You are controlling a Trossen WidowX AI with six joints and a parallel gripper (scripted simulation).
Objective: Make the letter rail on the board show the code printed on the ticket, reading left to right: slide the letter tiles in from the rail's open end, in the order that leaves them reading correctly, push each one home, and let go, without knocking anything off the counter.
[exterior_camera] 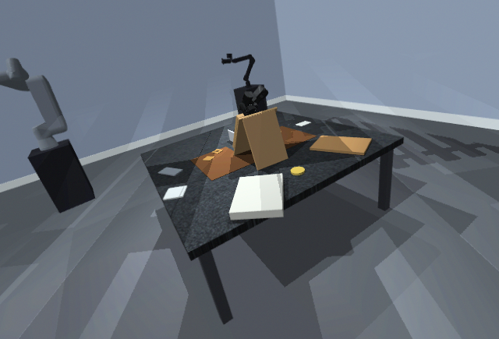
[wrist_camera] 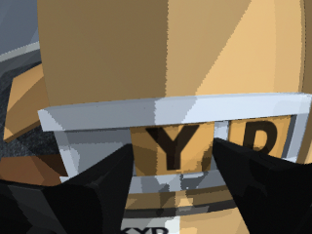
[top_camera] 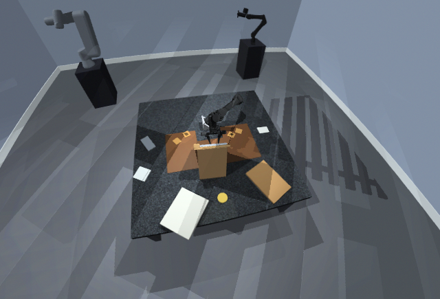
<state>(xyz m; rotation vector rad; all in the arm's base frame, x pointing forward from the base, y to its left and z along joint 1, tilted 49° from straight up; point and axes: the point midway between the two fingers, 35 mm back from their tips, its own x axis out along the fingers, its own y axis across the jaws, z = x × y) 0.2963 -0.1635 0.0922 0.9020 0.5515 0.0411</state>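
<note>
My gripper tip is now 9 cm above the white ticket, 5 cm past it and 4 cm to the right of it. The rest, counted from my gripper tip: white box (37 cm ahead, 32 cm to the right, 15 cm below); then brown mat (16 cm below, 14 cm behind, 2 cm to the left); then flat tan slab (34 cm ahead, 32 cm to the left, 16 cm below).
</note>
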